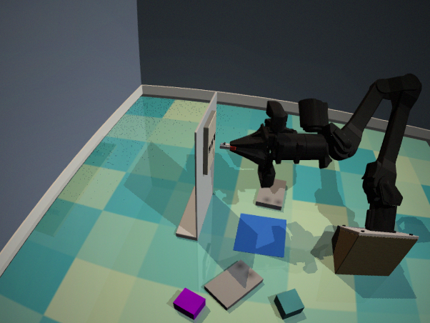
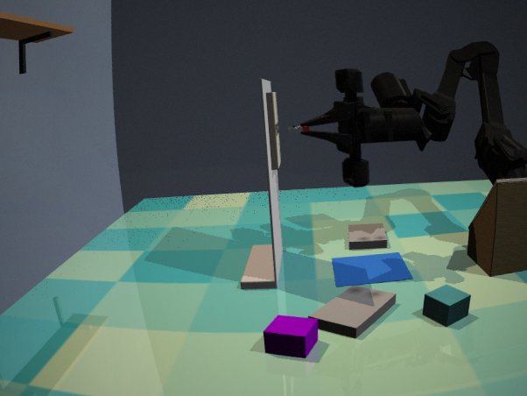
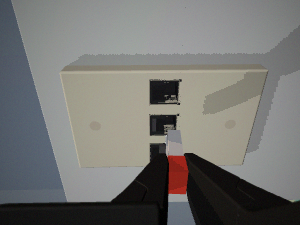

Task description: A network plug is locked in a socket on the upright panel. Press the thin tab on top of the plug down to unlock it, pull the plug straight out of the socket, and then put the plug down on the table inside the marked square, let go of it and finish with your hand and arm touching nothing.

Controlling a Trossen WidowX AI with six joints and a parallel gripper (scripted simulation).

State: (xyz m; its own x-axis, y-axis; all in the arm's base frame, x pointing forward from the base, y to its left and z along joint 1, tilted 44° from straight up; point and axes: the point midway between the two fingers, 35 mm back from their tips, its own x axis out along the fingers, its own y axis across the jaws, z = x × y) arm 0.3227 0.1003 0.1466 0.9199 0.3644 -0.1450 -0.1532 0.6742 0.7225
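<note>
Now: the blue marked square 100 mm behind my gripper tip, 20 mm to the left of it and 220 mm below it. Also, from my gripper tip: red network plug (right at my gripper tip); purple block (10 mm behind, 260 mm to the left, 200 mm below); upright panel (50 mm ahead, 10 mm to the left, 80 mm below).
</note>
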